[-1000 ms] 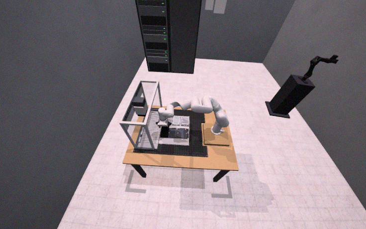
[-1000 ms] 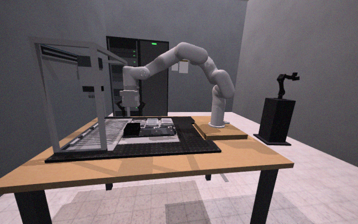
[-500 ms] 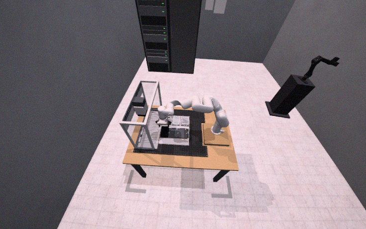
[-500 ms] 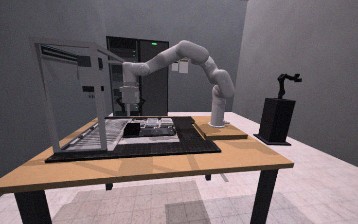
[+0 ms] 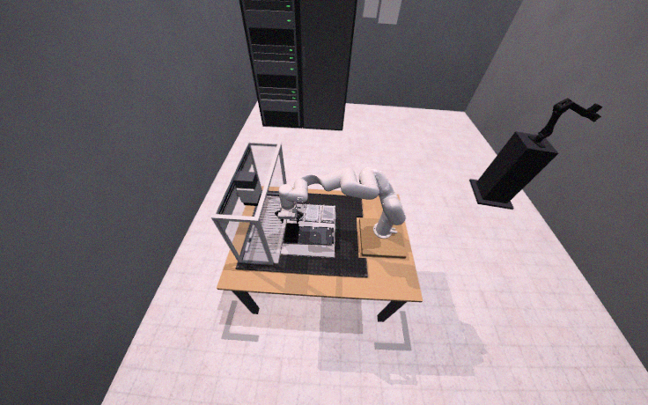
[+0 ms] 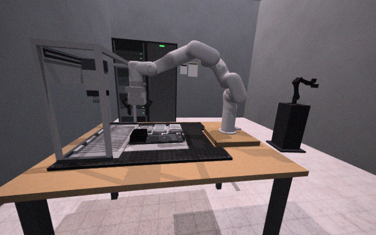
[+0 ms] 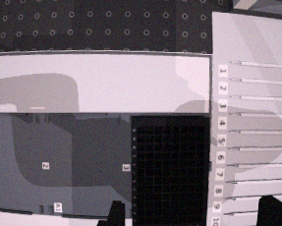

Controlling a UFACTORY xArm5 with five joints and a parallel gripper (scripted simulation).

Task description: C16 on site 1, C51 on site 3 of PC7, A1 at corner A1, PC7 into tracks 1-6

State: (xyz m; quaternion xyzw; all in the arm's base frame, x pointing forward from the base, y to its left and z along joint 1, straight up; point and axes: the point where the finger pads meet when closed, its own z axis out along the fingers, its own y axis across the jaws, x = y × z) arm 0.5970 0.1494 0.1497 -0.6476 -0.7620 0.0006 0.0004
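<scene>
The 96-well plate C15 lies 200 mm to the right of my hand, 150 mm below it and 90 mm behind it. Also, from my hand: post: 230 mm to the left, 80 mm above, 60 mm ahead; grey plate carrier PC7: 150 mm below, 110 mm behind, 20 mm to the right.
</scene>
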